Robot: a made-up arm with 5 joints.
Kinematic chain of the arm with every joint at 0, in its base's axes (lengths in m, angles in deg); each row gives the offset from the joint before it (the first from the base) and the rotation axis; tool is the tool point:
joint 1: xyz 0 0 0.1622 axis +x
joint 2: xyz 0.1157 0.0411 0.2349 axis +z
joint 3: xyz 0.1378 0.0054 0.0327 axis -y
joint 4: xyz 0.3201 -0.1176 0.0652 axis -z
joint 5: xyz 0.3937 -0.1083 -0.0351 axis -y
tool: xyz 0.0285 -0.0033 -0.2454
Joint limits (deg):
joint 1: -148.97..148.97
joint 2: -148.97..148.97
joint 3: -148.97..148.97
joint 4: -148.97..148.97
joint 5: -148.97..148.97
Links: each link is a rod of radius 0.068 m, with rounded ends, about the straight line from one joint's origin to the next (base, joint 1, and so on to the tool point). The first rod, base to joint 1, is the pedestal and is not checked.
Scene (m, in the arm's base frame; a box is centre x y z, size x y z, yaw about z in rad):
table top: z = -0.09
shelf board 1: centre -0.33 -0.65 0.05 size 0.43 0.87 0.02 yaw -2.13
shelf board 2: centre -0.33 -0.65 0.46 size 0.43 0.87 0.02 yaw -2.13
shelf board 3: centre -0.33 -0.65 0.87 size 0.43 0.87 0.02 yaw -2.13
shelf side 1: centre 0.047 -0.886 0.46 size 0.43 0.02 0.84 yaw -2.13
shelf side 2: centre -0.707 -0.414 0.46 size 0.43 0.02 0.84 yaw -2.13
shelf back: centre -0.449 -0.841 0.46 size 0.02 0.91 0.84 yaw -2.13
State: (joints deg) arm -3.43 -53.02 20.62 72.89 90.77
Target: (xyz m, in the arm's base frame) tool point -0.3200 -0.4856 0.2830
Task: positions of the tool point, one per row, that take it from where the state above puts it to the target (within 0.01 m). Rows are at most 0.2 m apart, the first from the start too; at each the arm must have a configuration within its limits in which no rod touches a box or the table.
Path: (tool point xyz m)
1: -0.1045 -0.6639 0.7069
2: -0.0243 -0.5369 0.7076
3: 0.0419 -0.4030 0.6765
4: -0.0735 -0.4151 0.5220
5: -0.1506 -0.3645 0.3836
6: -0.1861 -0.2717 0.2830
7: -0.2546 -0.3812 0.2875
8: -0.3200 -0.4856 0.2830

